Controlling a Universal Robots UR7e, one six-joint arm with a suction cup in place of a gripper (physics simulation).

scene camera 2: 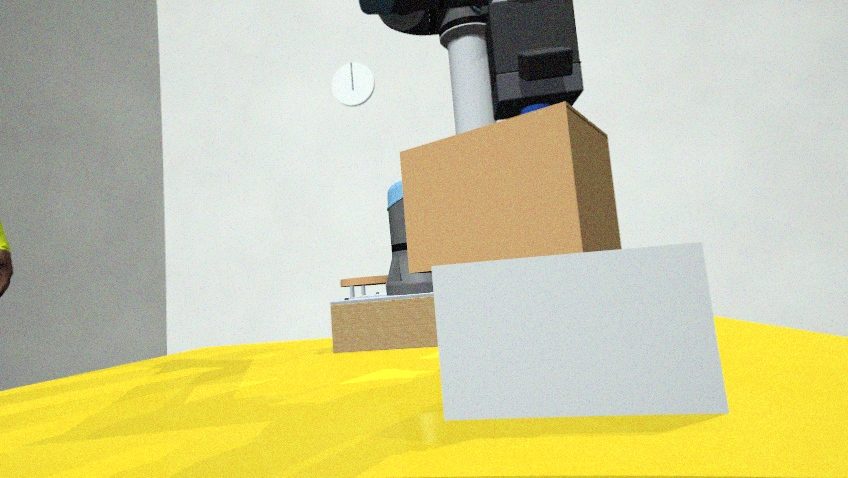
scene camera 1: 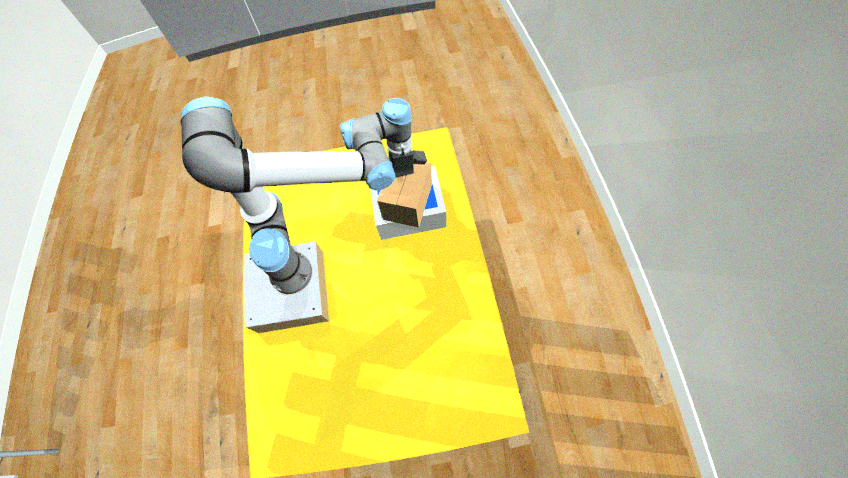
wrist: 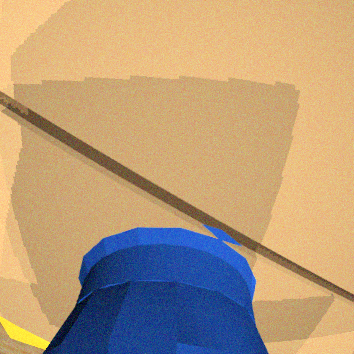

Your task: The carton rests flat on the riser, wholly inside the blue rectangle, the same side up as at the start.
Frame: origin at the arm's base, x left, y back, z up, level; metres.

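Seen in the pictures: hand at its tool point: (wrist: 165, 251); arm's base at its link origin: (scene camera 2: 424, 291) (scene camera 1: 291, 273).
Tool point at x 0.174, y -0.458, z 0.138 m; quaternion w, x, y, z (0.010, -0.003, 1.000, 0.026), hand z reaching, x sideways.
Offsets run from my tool point to a thing's middle. Level surfaces: height alone.
The brown carton {dx -0.039, dy +0.000, dz -0.052 m} (scene camera 1: 413, 192) (scene camera 2: 492, 195) (wrist: 150, 125) hangs from my suction gripper (scene camera 1: 403, 165) (scene camera 2: 535, 109) (wrist: 167, 260), whose blue cup meets its top near the dark seam. The carton is over the pale riser {dx -0.008, dy -0.001, dz -0.177 m} (scene camera 1: 440, 218) (scene camera 2: 570, 338), turned at an angle to its edges. In scene camera 2 its lower left corner shows out past the riser's left edge. Its underside is hidden there, so I cannot tell whether it touches the riser. The blue rectangle {dx -0.008, dy -0.001, dz -0.117 m} (scene camera 1: 432, 198) shows right of the carton, with a sliver at its left; the carton covers the rest.
The yellow mat {dz -0.237 m} (scene camera 1: 385, 385) (scene camera 2: 207, 415) lies under the riser and the arm's base plinth (scene camera 1: 285, 305) (scene camera 2: 383, 326). The white forearm (scene camera 1: 308, 168) reaches across from the left. Grey cabinets (scene camera 1: 285, 26) stand at the back. Part of a person's arm (scene camera 2: 4, 267) shows at the left edge.
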